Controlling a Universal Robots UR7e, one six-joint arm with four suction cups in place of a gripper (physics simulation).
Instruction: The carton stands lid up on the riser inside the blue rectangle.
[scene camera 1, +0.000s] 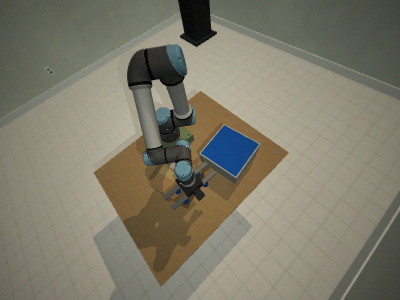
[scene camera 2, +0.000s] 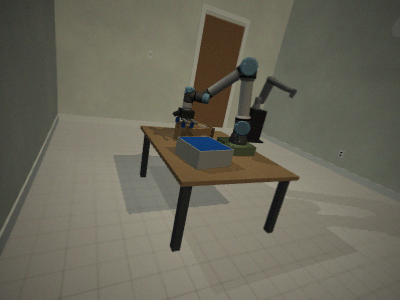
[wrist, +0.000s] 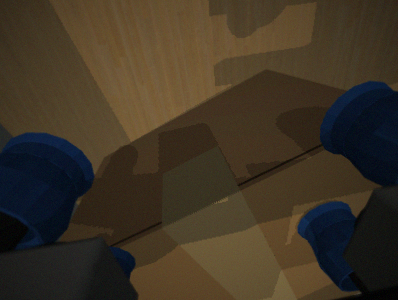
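Observation:
A brown cardboard carton stands on the table, off the riser. In the wrist view a pale tape strip runs over its top edge onto a shaded side; its lid is largely hidden under the tool. My four-cup suction gripper points down, low over the carton, and holds nothing. Whether the blue cups touch the carton I cannot tell. A grey riser stands beside them, with the blue rectangle covering its bare top.
The wooden table bears everything. The arm's green base stands behind the riser and near the carton. A black pedestal with a second arm stands on the floor beyond the table.

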